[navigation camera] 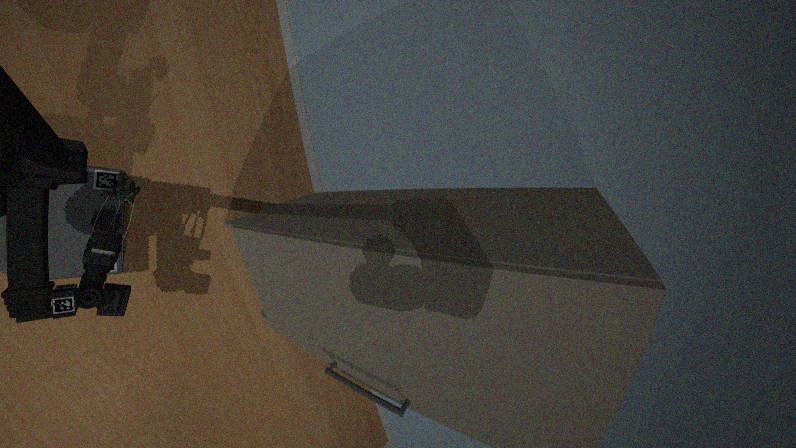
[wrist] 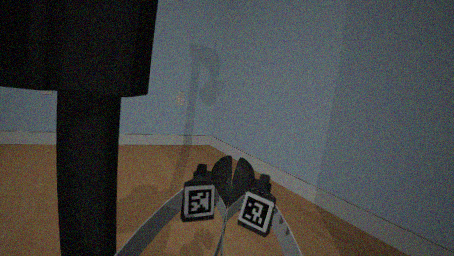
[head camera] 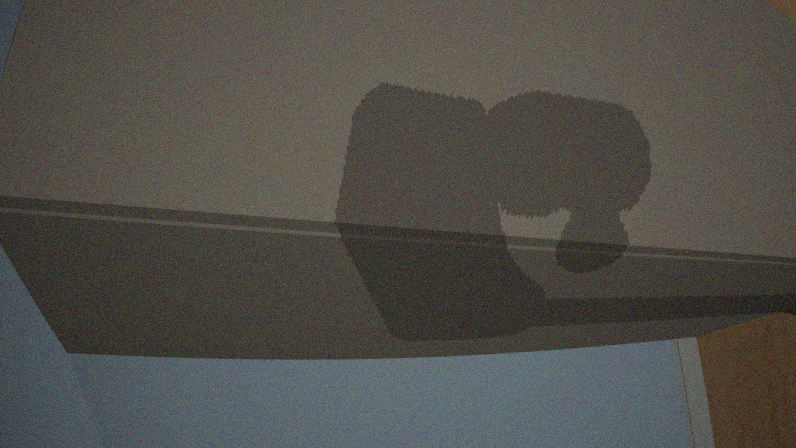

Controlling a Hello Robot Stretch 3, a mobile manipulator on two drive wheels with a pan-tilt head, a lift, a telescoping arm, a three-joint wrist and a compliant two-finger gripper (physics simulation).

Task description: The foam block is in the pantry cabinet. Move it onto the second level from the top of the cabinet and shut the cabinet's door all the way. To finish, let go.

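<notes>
The pantry cabinet is a grey-brown body beside the blue wall. A thin seam runs along it in the head and navigation views, between a lighter broad face and a darker narrow one. A dark bar handle stands at the lighter face's lower edge in the navigation view. I cannot tell whether the door is fully shut. The cabinet's inside, its levels and the foam block do not show. My gripper is shut, its fingertips close together with nothing between them, over the floor left of the cabinet in the navigation view.
The blue wall borders the cabinet, with a pale baseboard along its foot. The wooden floor lies below. My black arm is at the left of the navigation view. Shadows fall on the cabinet.
</notes>
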